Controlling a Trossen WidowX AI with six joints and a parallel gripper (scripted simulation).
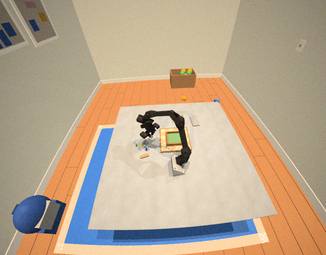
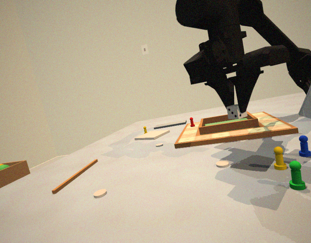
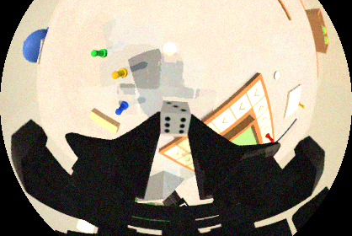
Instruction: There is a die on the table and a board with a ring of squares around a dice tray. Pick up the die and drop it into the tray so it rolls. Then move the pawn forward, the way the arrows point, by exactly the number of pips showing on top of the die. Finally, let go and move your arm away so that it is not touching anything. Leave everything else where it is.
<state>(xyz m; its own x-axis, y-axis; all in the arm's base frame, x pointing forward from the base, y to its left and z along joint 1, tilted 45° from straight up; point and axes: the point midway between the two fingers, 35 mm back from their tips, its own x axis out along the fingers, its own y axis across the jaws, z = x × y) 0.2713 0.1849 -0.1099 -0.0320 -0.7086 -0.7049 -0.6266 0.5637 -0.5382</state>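
Now: gripper tip 11 cm short of the red pawn, 30 cm to the left of it and 5 cm above it. From my gripper tip the other things lie so: blue pawn 9 cm behind, 5 cm to the left, 7 cm below; green pawn 3 cm behind, 15 cm to the left, 7 cm below; white die right at my gripper tip.
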